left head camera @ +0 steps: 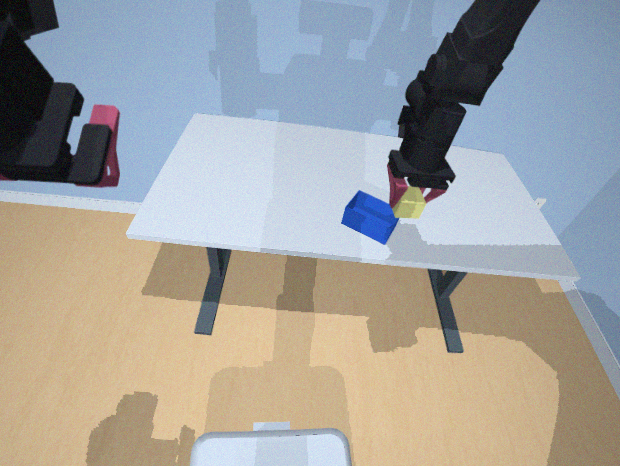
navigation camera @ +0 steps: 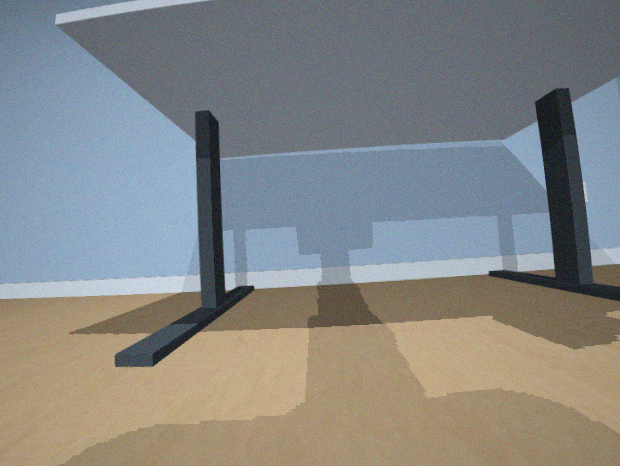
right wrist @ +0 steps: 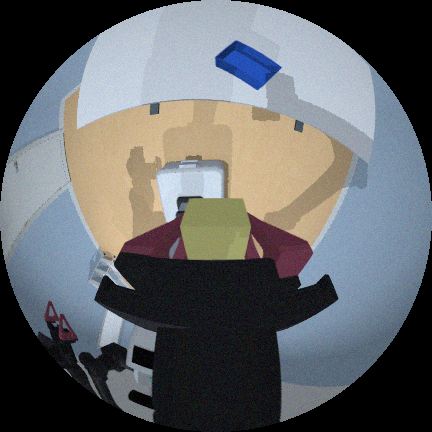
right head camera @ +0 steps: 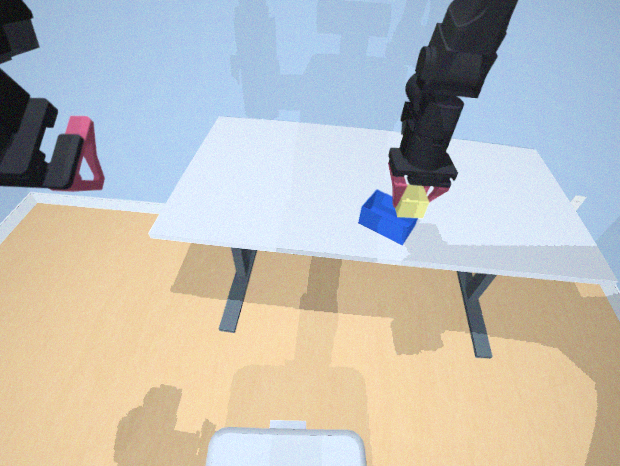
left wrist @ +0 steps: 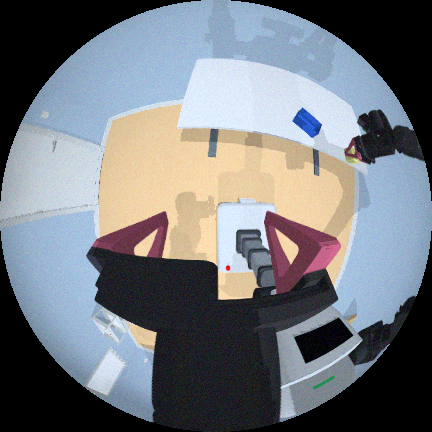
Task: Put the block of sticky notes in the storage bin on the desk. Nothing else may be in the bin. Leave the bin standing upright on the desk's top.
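Places are measured from the left arm's base along level axes (x right, y ahead, z up), in millimetres.
Where they show: left gripper, fingertip midpoint: (left head camera: 67, 177) (right wrist: 54, 306) (right head camera: 59, 182) (left wrist: 215, 216); right gripper, fingertip midpoint: (left head camera: 403, 207) (right wrist: 215, 216) (right head camera: 407, 206) (left wrist: 347, 154); left arm's base, origin of the base link: (right wrist: 111, 359).
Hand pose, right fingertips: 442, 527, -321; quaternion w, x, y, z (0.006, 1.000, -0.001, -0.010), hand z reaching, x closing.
Observation:
Each offset is from my right fingertips to the centre of the thing, as dx, dy, dz. Level surfaces: height alone.
The blue storage bin {+90, +313, -331} (left head camera: 369, 218) (right head camera: 386, 218) (left wrist: 307, 123) (right wrist: 247, 65) stands upright on the white desk {dz -369} (left head camera: 225, 190) (right head camera: 260, 185) (left wrist: 225, 95) (right wrist: 125, 75). Its floor, as far as the right wrist view shows it, holds no object. My right gripper (left head camera: 411, 199) (right head camera: 415, 198) (right wrist: 215, 216) is shut on the yellow block of sticky notes {+0, -5, +17} (left head camera: 409, 204) (right head camera: 412, 202) (right wrist: 215, 235). In the head views it hangs in front of the desk top, at the bin's right; in the right wrist view the bin lies beyond it. My left gripper (left wrist: 215, 216) is open and empty, away from the desk at the far left.
The desk's dark legs (left head camera: 212, 295) (navigation camera: 208, 210) stand on the wooden floor. The robot's pale base (left head camera: 270, 448) (right head camera: 286, 448) is in front of the desk. A blue wall is behind the desk. A white door (left wrist: 50, 172) and a small white rack show in the left wrist view.

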